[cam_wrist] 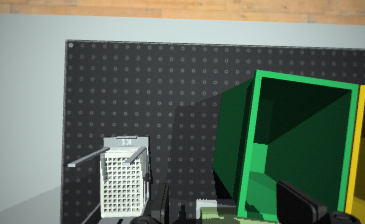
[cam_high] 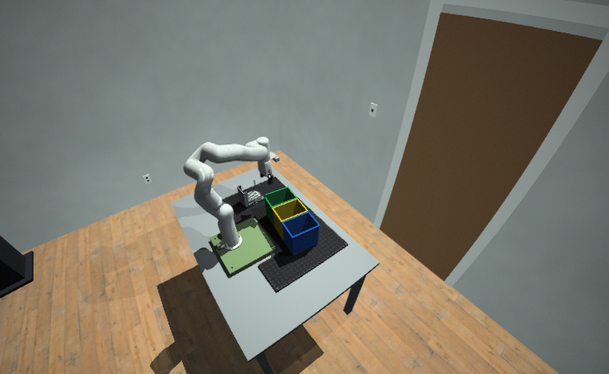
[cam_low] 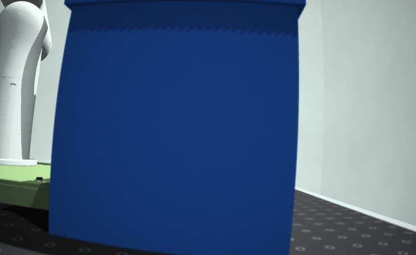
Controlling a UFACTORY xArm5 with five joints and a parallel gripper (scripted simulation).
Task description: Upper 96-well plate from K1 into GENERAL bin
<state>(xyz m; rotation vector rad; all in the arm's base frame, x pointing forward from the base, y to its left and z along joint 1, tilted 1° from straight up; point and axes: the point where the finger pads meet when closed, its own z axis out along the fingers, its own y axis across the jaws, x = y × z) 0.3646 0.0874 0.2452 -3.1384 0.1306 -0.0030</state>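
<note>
Right now my hand is 5 cm past the white 96-well plate, 15 cm to the right of it and 22 cm above it. The rest, counted from my hand: blue bin 5 cm behind, 37 cm to the right, 17 cm below; yellow bin 2 cm behind, 24 cm to the right, 17 cm below; green bin 1 cm ahead, 12 cm to the right, 17 cm below.
</note>
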